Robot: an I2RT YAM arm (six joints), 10 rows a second.
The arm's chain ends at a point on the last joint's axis. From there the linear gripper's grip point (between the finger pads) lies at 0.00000 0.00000 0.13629 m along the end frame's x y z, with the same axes.
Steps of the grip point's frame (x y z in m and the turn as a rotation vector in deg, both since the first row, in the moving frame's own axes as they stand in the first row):
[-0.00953 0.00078 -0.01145 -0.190 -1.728 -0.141]
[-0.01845 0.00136 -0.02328 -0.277 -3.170 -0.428]
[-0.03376 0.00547 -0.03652 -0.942 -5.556 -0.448]
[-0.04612 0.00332 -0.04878 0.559 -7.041 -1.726]
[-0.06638 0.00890 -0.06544 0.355 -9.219 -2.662]
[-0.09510 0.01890 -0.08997 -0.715 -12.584 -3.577]
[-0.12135 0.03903 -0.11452 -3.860 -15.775 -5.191]
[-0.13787 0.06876 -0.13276 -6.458 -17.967 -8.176]
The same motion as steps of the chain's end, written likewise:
[-0.00542 0.00032 -0.01139 -0.190 -1.728 -0.141]
[-0.01092 0.00067 -0.02307 -0.277 -3.170 -0.428]
[-0.02057 0.00318 -0.03586 -0.942 -5.556 -0.448]
[-0.02940 0.00439 -0.04775 0.559 -7.041 -1.726]
[-0.04453 0.00923 -0.06368 0.355 -9.219 -2.662]
[-0.06548 0.01628 -0.08669 -0.715 -12.584 -3.577]
[-0.08479 0.02830 -0.10909 -3.860 -15.775 -5.191]
[-0.09715 0.05072 -0.12528 -6.458 -17.967 -8.176]

